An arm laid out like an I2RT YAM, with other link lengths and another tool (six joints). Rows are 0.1 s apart.
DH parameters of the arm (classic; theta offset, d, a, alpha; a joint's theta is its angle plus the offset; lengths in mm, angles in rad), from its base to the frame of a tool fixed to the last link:
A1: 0 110.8 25.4 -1.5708
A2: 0 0 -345.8 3.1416
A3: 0.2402 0 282.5 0
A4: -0.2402 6 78.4 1.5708
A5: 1.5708 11.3 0 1.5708
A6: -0.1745 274 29 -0.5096
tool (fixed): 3.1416 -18.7 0 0
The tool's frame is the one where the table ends.
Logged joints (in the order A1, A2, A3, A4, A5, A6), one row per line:
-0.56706 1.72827 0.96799 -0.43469 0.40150 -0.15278
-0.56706 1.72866 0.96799 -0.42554 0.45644 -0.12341
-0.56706 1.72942 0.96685 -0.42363 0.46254 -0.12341
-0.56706 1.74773 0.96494 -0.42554 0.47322 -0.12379
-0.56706 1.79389 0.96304 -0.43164 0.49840 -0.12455
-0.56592 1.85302 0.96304 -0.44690 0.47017 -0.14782
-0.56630 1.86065 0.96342 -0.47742 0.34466 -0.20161
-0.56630 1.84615 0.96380 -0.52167 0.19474 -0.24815
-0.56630 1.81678 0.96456 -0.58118 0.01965 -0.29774
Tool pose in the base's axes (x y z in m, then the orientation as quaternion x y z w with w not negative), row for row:
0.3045 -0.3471 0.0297 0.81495 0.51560 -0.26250 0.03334
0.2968 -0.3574 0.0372 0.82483 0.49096 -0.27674 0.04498
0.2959 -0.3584 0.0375 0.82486 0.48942 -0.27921 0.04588
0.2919 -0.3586 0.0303 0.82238 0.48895 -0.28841 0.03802
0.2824 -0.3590 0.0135 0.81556 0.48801 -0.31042 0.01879
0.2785 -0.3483 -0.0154 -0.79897 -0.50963 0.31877 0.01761
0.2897 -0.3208 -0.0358 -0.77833 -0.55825 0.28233 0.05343
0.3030 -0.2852 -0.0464 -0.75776 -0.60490 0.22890 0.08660
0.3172 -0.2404 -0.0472 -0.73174 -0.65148 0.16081 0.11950
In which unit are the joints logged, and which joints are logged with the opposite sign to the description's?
The joints are logged in radians. Opposite sign: none.
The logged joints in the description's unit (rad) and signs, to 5 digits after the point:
-0.56706 1.72827 0.96799 -0.43469 0.40150 -0.15278
-0.56706 1.72866 0.96799 -0.42554 0.45644 -0.12341
-0.56706 1.72942 0.96685 -0.42363 0.46254 -0.12341
-0.56706 1.74773 0.96494 -0.42554 0.47322 -0.12379
-0.56706 1.79389 0.96304 -0.43164 0.49840 -0.12455
-0.56592 1.85302 0.96304 -0.44690 0.47017 -0.14782
-0.56630 1.86065 0.96342 -0.47742 0.34466 -0.20161
-0.56630 1.84615 0.96380 -0.52167 0.19474 -0.24815
-0.56630 1.81678 0.96456 -0.58118 0.01965 -0.29774

